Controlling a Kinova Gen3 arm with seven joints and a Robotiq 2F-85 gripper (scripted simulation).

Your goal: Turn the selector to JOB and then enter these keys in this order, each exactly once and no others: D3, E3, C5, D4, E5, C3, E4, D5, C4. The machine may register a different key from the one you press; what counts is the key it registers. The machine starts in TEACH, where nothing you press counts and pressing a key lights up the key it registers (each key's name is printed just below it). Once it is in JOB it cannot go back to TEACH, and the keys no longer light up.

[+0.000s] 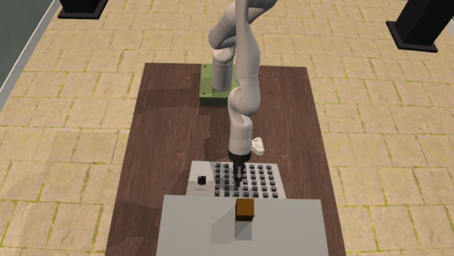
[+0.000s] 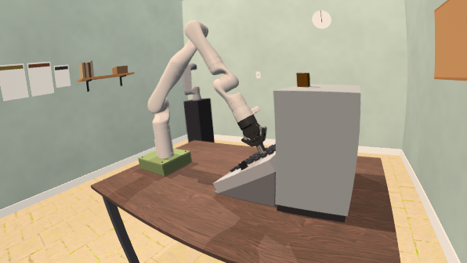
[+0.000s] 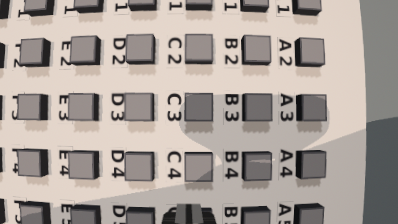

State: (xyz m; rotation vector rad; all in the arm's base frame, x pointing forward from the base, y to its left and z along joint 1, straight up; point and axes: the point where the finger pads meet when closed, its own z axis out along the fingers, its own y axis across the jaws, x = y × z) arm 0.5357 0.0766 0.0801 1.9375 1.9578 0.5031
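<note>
My hand is 2 cm short of the C5 key and 2 cm above it. Round my hand: C4 key 3 cm to the left, 2 cm below, 1 cm ahead; then D4 key 3 cm to the left, 3 cm below, 2 cm behind; then D5 key 3 cm below, 1 cm behind.
</note>
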